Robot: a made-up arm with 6 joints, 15 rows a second.
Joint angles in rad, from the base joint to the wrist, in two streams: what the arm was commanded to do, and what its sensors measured. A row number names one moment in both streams.
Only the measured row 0 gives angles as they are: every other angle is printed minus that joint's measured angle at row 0.
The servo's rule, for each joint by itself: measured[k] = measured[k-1] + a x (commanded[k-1-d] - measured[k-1]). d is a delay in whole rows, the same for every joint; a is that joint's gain. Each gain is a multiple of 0.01, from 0.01 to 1. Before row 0 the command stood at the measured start. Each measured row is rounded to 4 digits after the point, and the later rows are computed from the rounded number. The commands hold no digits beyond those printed.
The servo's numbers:
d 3
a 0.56 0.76 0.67 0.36 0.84 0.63
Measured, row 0:
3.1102 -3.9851 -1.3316 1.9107 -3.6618 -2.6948
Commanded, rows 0 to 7:
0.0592 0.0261 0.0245 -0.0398 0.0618 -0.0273
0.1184 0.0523 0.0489 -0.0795 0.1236 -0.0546
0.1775 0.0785 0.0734 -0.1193 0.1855 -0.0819
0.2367 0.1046 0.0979 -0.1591 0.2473 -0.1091
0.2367 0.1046 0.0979 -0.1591 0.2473 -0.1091
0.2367 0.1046 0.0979 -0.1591 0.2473 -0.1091
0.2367 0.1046 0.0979 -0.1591 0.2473 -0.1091
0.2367 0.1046 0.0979 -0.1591 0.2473 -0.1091
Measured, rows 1 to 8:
0.0000 0.0000 0.0000 0.0000 0.0000 0.0000
0.0000 0.0000 0.0000 0.0000 0.0000 0.0000
0.0000 0.0000 0.0000 0.0000 0.0000 0.0000
0.0332 0.0198 0.0164 -0.0143 0.0519 -0.0172
0.0809 0.0445 0.0382 -0.0378 0.1121 -0.0408
0.1350 0.0703 0.0618 -0.0671 0.1738 -0.0667
0.1920 0.0964 0.0860 -0.1002 0.2355 -0.0934
0.2170 0.1026 0.0940 -0.1214 0.2454 -0.1033

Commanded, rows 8 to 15:
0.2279 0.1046 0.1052 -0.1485 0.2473 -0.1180
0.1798 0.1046 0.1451 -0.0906 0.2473 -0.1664
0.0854 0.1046 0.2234 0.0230 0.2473 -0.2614
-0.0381 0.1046 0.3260 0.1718 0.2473 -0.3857
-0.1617 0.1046 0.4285 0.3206 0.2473 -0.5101
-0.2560 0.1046 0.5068 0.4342 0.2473 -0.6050
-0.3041 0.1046 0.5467 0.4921 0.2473 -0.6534
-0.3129 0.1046 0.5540 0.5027 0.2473 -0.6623
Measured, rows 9 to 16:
0.2280 0.1041 0.0966 -0.1350 0.2470 -0.1070
0.2329 0.1045 0.0975 -0.1437 0.2473 -0.1083
0.2350 0.1046 0.0978 -0.1492 0.2473 -0.1088
0.2310 0.1046 0.1028 -0.1489 0.2473 -0.1146
0.2023 0.1046 0.1311 -0.1279 0.2473 -0.1472
0.1368 0.1046 0.1929 -0.0736 0.2473 -0.2191
0.0389 0.1046 0.2821 0.0147 0.2473 -0.3241
-0.0734 0.1046 0.3802 0.1248 0.2473 -0.4413

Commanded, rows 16 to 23:
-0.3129 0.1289 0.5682 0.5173 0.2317 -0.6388
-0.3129 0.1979 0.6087 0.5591 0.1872 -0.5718
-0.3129 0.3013 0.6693 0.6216 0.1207 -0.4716
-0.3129 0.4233 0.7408 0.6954 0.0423 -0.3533
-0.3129 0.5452 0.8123 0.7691 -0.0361 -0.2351
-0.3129 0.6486 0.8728 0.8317 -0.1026 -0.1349
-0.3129 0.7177 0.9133 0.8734 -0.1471 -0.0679
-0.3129 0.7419 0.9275 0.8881 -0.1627 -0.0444
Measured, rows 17 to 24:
-0.1757 0.1046 0.4650 0.2362 0.2473 -0.5444
-0.2476 0.1046 0.5197 0.3283 0.2473 -0.6131
-0.2842 0.1046 0.5427 0.3911 0.2473 -0.6441
-0.3003 0.1231 0.5598 0.4365 0.2342 -0.6408
-0.3074 0.1799 0.5926 0.4806 0.1947 -0.5973
-0.3105 0.2722 0.6440 0.5314 0.1325 -0.5181
-0.3118 0.3870 0.7089 0.5904 0.0567 -0.4143
-0.3124 0.5072 0.7782 0.6547 -0.0213 -0.3014

